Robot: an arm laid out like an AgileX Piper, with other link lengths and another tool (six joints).
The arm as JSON. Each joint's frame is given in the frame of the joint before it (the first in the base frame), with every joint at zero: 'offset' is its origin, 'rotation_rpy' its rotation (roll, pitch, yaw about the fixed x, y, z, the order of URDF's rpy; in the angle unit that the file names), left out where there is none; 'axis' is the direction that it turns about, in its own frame. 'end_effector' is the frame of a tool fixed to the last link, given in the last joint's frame.
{
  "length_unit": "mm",
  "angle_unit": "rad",
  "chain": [
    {
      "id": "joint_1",
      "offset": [
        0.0,
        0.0,
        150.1
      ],
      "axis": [
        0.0,
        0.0,
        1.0
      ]
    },
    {
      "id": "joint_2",
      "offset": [
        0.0,
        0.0,
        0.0
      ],
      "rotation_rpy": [
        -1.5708,
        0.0,
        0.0
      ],
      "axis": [
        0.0,
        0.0,
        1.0
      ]
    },
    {
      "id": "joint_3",
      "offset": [
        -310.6,
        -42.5,
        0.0
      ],
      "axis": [
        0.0,
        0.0,
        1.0
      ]
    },
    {
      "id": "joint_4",
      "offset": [
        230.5,
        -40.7,
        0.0
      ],
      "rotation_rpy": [
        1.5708,
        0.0,
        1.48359
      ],
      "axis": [
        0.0,
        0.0,
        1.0
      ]
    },
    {
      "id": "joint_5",
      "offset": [
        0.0,
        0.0,
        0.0
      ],
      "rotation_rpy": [
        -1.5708,
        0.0,
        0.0
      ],
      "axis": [
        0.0,
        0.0,
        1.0
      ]
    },
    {
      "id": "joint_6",
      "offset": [
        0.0,
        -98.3,
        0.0
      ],
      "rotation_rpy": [
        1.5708,
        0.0,
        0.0
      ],
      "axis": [
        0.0,
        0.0,
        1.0
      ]
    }
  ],
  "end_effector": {
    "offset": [
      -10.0,
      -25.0,
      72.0
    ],
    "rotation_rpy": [
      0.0,
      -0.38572,
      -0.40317
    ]
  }
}
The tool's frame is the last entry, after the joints.
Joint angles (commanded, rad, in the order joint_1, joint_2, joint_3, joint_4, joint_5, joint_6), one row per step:
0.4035, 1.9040, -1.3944, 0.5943, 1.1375, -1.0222
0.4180, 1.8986, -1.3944, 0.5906, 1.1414, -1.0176
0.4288, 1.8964, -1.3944, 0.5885, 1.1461, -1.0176
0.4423, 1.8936, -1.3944, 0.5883, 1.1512, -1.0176
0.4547, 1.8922, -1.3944, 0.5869, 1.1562, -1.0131
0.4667, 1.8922, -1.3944, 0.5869, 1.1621, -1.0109
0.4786, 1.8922, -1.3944, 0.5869, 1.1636, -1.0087
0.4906, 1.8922, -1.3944, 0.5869, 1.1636, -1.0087
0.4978, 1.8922, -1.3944, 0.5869, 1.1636, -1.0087
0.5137, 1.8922, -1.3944, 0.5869, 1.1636, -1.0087
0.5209, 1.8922, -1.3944, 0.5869, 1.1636, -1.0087
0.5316, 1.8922, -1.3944, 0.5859, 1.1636, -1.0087
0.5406, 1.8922, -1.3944, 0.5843, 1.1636, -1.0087
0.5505, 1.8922, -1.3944, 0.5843, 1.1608, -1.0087
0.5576, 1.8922, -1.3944, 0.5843, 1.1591, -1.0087
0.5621, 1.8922, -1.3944, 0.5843, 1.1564, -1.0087
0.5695, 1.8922, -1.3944, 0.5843, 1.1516, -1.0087
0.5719, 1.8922, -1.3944, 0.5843, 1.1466, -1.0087
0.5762, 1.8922, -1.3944, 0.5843, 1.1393, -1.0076
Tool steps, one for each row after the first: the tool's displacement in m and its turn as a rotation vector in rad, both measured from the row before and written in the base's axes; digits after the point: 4 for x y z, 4 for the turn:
-0.0042, 0.0041, 0.0018, -0.0020, -0.0007, 0.0140
-0.0034, 0.0032, 0.0007, -0.0015, 0.0012, 0.0140
-0.0042, 0.0042, 0.0010, 0.0003, 0.0017, 0.0162
-0.0039, 0.0036, 0.0003, -0.0021, 0.0046, 0.0116
-0.0039, 0.0036, -0.0001, -0.0014, 0.0060, 0.0131
-0.0032, 0.0037, 0.0000, -0.0007, 0.0023, 0.0108
-0.0030, 0.0038, 0.0000, 0.0000, 0.0000, 0.0120
-0.0018, 0.0022, 0.0000, 0.0000, 0.0000, 0.0072
-0.0041, 0.0049, 0.0000, 0.0000, 0.0000, 0.0159
-0.0019, 0.0022, 0.0000, 0.0000, 0.0000, 0.0072
-0.0028, 0.0031, -0.0001, -0.0008, -0.0005, 0.0111
-0.0023, 0.0025, -0.0001, -0.0013, -0.0007, 0.0096
-0.0022, 0.0031, 0.0000, 0.0007, -0.0023, 0.0085
-0.0017, 0.0022, 0.0000, 0.0004, -0.0014, 0.0062
-0.0008, 0.0014, 0.0000, 0.0007, -0.0022, 0.0031
-0.0013, 0.0024, 0.0001, 0.0013, -0.0039, 0.0050
0.0002, 0.0009, 0.0001, 0.0013, -0.0041, -0.0001
0.0000, 0.0016, 0.0001, 0.0017, -0.0055, -0.0003

